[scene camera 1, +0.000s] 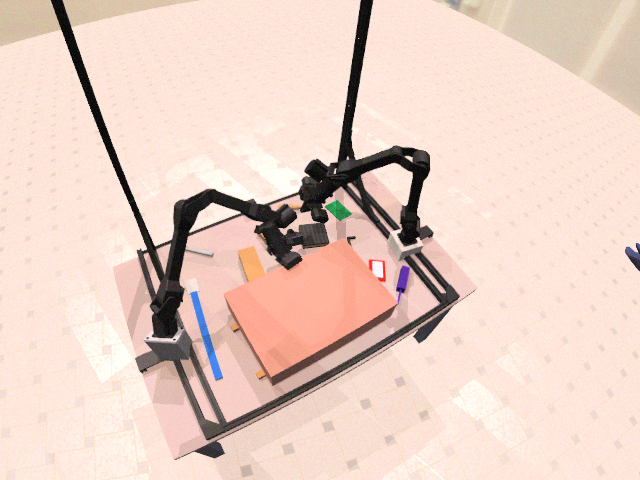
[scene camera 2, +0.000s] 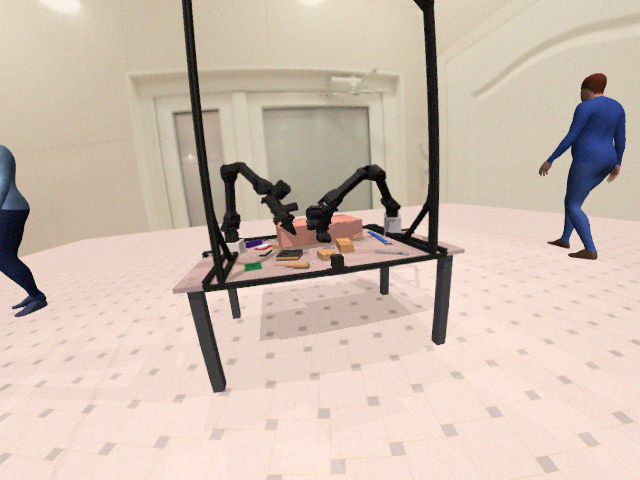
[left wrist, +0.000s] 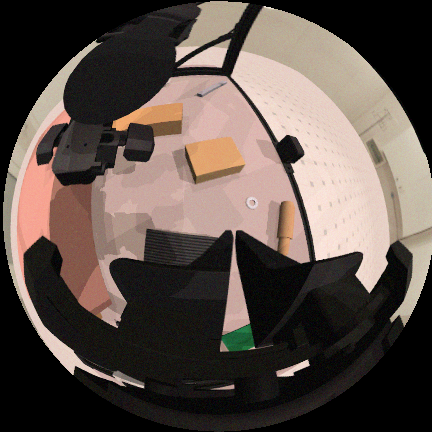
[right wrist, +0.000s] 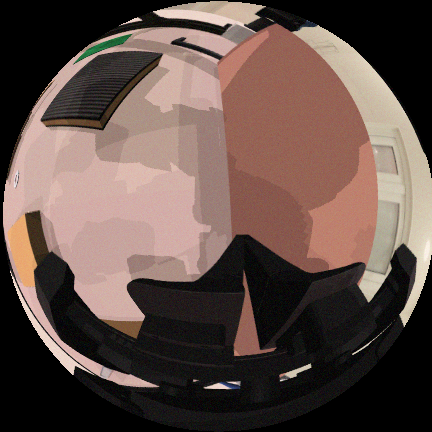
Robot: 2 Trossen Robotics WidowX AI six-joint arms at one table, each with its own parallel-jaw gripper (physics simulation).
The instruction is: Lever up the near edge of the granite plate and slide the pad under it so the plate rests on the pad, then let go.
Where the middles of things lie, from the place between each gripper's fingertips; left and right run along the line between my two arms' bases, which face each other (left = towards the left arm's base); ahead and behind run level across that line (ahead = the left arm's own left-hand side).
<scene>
I see my left gripper 50 mm short of the pad point(right wrist: 89, 100), 30 mm to the right of it and 100 mm above it. Also, from my left hand: granite plate point(scene camera 1: 290, 319) 340 mm ahead, 150 mm to the right, 40 mm below.
The granite plate is 160 mm ahead of my right hand, 30 mm above it and 20 mm to the right of it. From my right hand the other things lie so: pad (160 mm to the left, 130 mm behind, 30 mm below).
</scene>
